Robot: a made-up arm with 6 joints.
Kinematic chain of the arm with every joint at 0, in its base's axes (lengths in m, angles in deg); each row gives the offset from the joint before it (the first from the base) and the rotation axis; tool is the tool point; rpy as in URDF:
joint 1: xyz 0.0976 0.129 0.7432 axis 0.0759 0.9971 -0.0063
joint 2: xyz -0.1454 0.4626 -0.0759 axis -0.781 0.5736 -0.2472
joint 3: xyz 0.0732 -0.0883 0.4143 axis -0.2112 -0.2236 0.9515
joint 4: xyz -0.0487 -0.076 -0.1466 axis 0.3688 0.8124 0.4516
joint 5: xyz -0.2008 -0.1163 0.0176 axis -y
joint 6: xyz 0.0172 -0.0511 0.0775 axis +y
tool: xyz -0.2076 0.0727 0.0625 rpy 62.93 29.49 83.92
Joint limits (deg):
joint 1: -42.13..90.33
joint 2: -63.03..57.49
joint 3: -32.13..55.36
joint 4: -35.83..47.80
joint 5: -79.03..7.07
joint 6: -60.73..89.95
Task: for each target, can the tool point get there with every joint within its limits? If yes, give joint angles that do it. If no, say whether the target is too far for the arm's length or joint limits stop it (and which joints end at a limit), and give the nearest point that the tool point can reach.
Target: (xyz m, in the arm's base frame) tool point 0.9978 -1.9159 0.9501
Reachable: no: too far | nearest point 0.3396 -0.1613 0.8077 | short by 1.879 m
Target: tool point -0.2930 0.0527 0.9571
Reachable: yes | joints -5.03 -26.78 -3.10 30.75 -38.24 -18.65
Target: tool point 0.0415 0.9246 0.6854
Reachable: no: joint limits stop it (at a limit: joint 1, joint 2, joint 3, joint 4, joint 5) | nearest point -0.1493 0.9739 0.7266 | short by 0.201 m
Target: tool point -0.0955 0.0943 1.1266
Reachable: yes | joints 14.74 -25.69 17.16 4.69 -33.07 37.78
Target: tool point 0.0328 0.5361 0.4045
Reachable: no: joint limits stop it (at a limit: joint 2, joint 4, joint 5, joint 6) | nearest point -0.0064 0.4676 0.2857 | short by 0.143 m
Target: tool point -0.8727 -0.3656 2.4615
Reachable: no: too far | nearest point -0.2081 0.1482 1.3079 | short by 1.427 m
